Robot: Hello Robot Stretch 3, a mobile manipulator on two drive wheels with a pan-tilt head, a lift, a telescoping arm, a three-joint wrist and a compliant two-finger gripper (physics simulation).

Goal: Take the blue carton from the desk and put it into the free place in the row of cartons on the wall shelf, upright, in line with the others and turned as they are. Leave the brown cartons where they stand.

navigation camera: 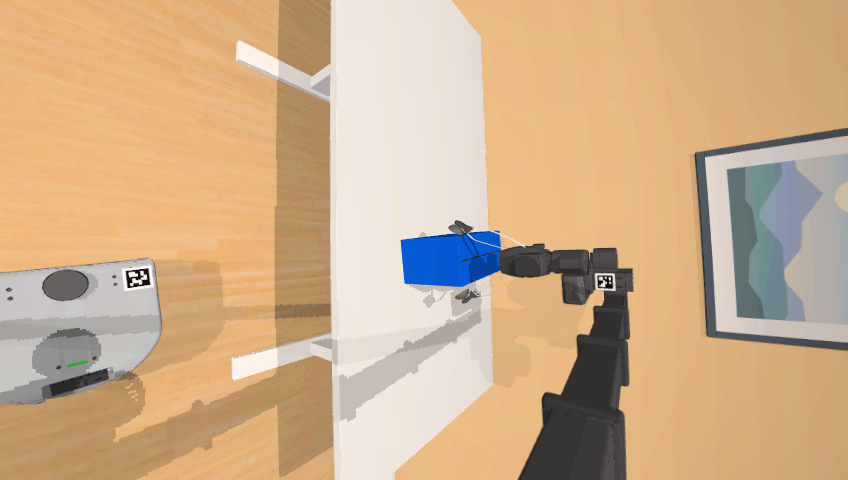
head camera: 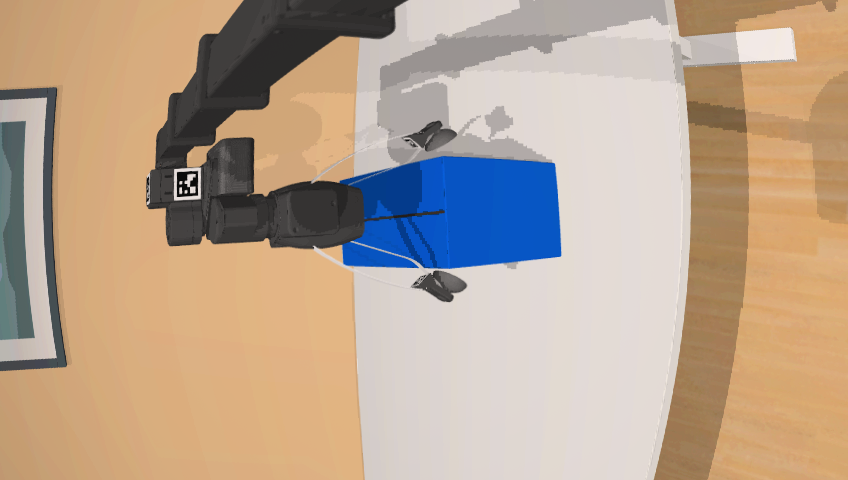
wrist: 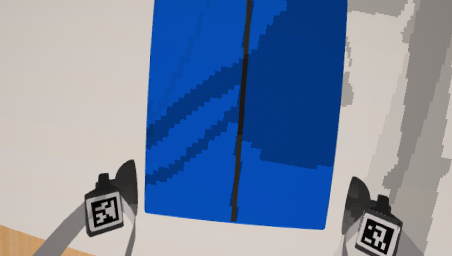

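Seen in the pictures: gripper, fingertip midpoint: (navigation camera: pixel 452 262) (head camera: pixel 458 209) (wrist: pixel 239 189); robot's base, origin of the base link: (navigation camera: pixel 67 283).
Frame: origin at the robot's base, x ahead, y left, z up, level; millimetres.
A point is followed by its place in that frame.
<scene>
The blue carton (head camera: pixel 502 211) {x -18, y -588, z 821 mm} (navigation camera: pixel 431 261) {x -18, y -589, z 819 mm} (wrist: pixel 195 100) {x 10, y -665, z 900 mm} stands on the white desk (head camera: pixel 505 368) {x 204, y -706, z 721 mm} (navigation camera: pixel 410 118) {x 391, y -679, z 720 mm} (wrist: pixel 60 75) {x 268, y -697, z 720 mm}. A thin dark line runs along its top face. My gripper (head camera: pixel 445 211) {x -22, y -603, z 873 mm} (navigation camera: pixel 463 261) {x -22, y -603, z 873 mm} (wrist: pixel 239 189) {x -22, y -603, z 873 mm} is open and points down over the carton. Its two fingers stand on opposite sides of the carton, near the end of the top face away from the wall. In the wrist view a narrow gap shows between each fingertip and the carton. The gripper body hides part of the top in the head view. The wall shelf and brown cartons do not show in these views.
The wall (head camera: pixel 208 356) {x 226, y -1206, z 1053 mm} (navigation camera: pixel 565 118) {x 440, y -1227, z 1038 mm} rises behind the desk, with a framed picture (head camera: pixel 51 237) {x -31, y -1157, z 1399 mm} (navigation camera: pixel 702 237) {x -29, y -1157, z 1397 mm} on it. My telescoping arm (head camera: pixel 238 71) {x -85, y -323, z 1215 mm} (navigation camera: pixel 589 380) {x -85, y -292, z 1201 mm} runs close along the wall. White desk feet (head camera: pixel 767 45) (navigation camera: pixel 261 359) stick out over the wooden floor. My base (navigation camera: pixel 119 315) {x -93, y -85, z 160 mm} stands before the desk.
</scene>
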